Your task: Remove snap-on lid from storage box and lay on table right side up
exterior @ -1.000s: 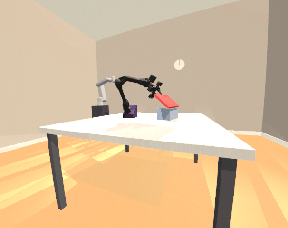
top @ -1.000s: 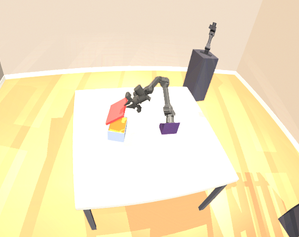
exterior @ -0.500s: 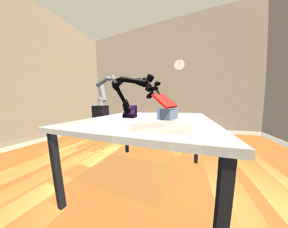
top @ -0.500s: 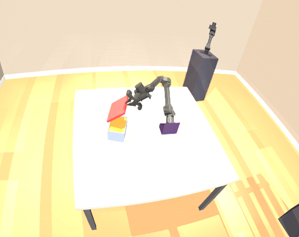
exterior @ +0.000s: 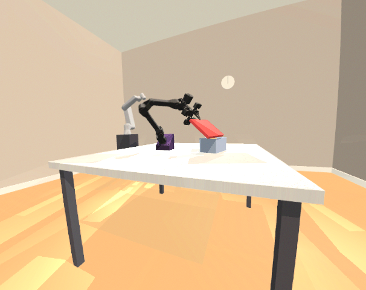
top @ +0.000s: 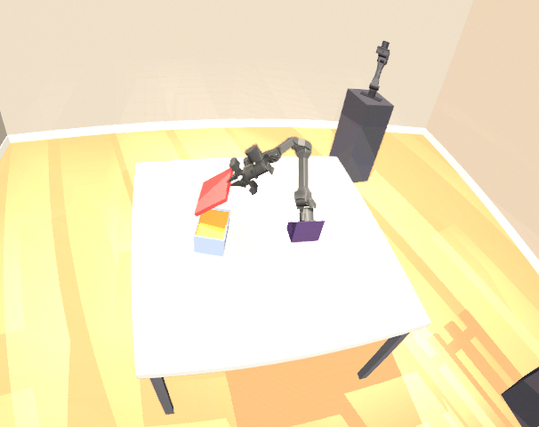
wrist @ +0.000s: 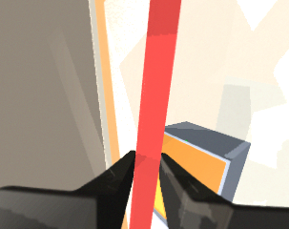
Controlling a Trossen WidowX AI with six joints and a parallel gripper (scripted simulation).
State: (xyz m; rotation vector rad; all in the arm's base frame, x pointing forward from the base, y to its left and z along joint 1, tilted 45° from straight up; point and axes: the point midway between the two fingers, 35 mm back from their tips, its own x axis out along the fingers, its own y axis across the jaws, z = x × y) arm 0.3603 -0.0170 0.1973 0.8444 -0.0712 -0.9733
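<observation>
The red lid is 60 mm ahead of my gripper tip, 20 mm to the right of it and 50 mm below it. Also, from my gripper tip: pale blue storage box 90 mm ahead, 100 mm to the left, 180 mm below.
</observation>
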